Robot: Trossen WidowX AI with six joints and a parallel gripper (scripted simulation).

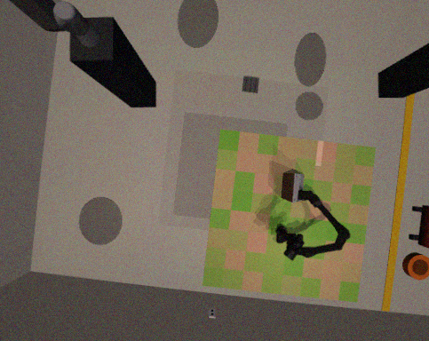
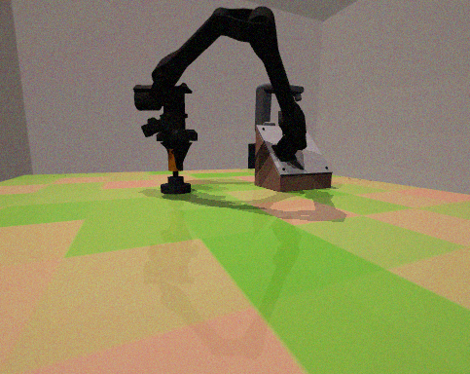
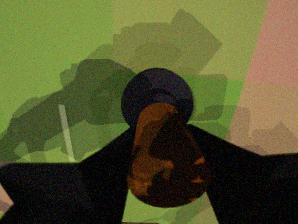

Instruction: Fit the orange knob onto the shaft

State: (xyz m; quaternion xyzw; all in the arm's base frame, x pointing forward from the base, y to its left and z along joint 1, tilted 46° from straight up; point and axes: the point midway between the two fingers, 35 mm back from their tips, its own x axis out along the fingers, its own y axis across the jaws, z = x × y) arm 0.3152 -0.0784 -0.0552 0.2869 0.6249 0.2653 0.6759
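Now: the orange knob 2 cm above my gripper tip. Round my gripper tip: dark pedestal (4 cm below).
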